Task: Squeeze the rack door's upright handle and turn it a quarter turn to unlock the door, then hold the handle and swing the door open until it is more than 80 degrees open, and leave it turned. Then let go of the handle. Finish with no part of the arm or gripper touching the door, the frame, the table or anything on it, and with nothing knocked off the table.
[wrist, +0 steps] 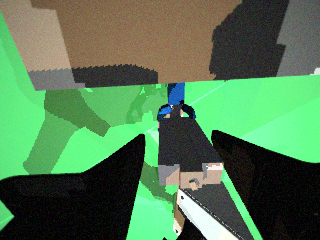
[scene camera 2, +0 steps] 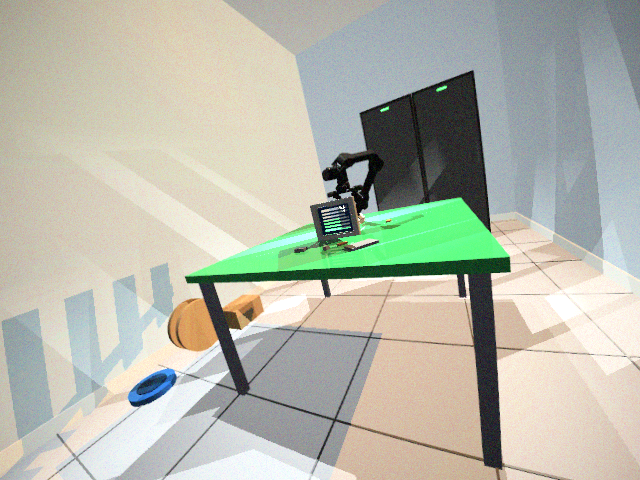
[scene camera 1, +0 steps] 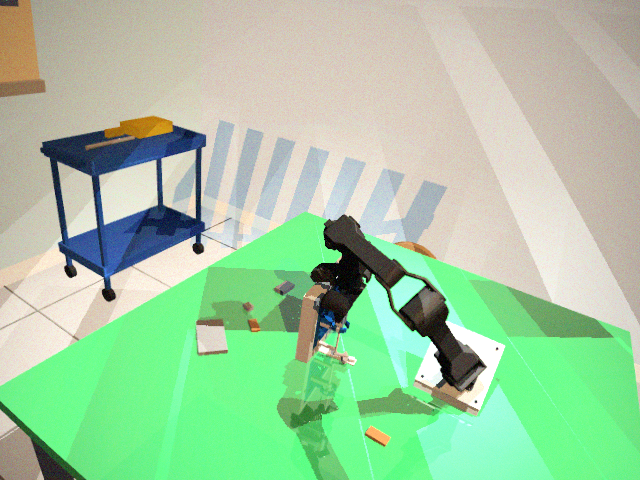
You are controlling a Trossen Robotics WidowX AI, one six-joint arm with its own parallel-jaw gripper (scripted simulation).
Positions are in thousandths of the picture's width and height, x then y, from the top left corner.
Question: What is my gripper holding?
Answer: Nothing.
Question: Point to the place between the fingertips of my gripper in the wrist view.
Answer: At 555, 569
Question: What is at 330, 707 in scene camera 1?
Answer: A grey slab.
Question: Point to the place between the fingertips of my gripper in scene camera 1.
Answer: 535, 657
